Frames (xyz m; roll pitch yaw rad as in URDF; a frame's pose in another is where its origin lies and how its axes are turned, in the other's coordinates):
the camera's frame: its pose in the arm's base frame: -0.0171 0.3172 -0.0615 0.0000 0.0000 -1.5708
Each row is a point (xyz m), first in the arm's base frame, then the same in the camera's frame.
Working: the arm's base frame: its pose in the camera's frame: 0.3172 0.0171 0.0615 0.0000 0.0000 1.5708

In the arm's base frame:
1: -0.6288 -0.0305 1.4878
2: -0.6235 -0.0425 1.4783
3: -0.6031 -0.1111 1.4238
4: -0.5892 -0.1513 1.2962
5: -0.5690 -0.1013 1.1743
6: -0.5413 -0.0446 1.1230
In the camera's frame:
1: 0.3477 -0.6117 1.5493
2: 0.3597 -0.6064 1.5398
3: 0.4283 -0.5860 1.4853
4: 0.4685 -0.5721 1.3577
5: 0.4185 -0.5519 1.2358
6: 0.3618 -0.5242 1.1845

